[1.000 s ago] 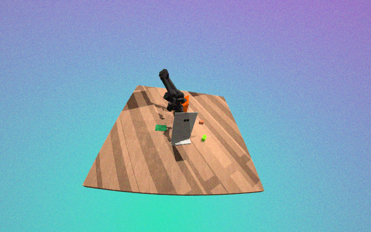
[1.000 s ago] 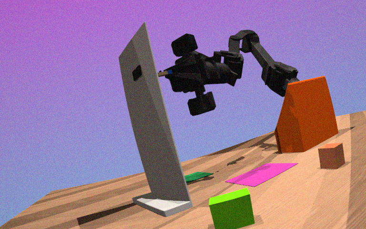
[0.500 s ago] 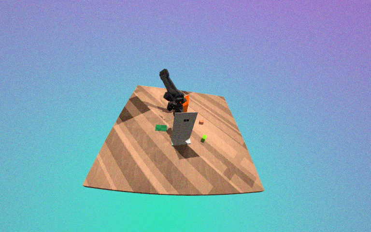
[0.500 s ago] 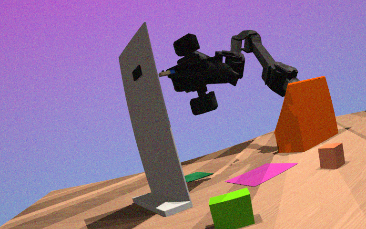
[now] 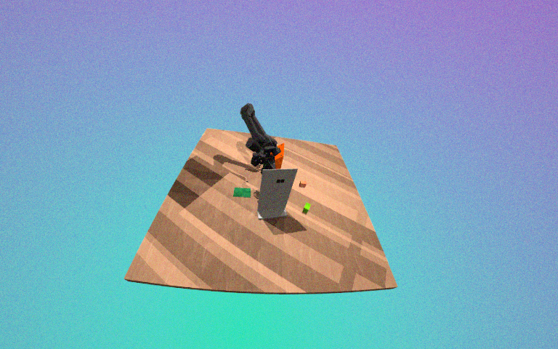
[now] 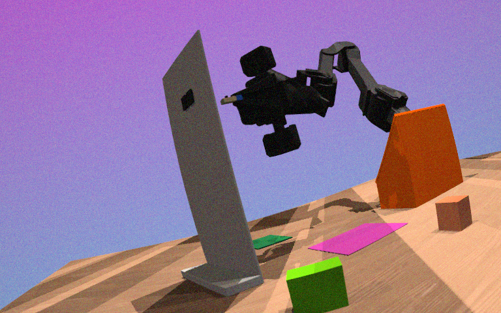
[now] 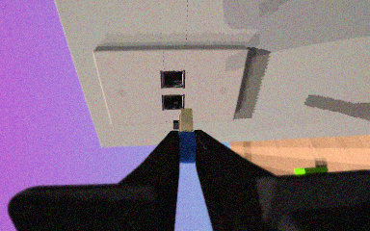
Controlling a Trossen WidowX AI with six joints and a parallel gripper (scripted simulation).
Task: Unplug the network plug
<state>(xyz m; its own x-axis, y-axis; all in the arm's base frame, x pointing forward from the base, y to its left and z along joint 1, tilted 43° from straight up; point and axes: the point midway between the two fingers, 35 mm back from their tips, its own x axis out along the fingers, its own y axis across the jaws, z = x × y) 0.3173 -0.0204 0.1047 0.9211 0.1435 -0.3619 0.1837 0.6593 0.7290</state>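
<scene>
My gripper tip is now 250 mm above the magenta square, 100 mm past it and 80 mm to the right of it. The rest, counted from my gripper tip: flat green patch 250 mm below, 160 mm to the right, 70 mm behind; grey panel 100 mm below, 80 mm ahead, 10 mm to the left; network plug right at my gripper tip.
</scene>
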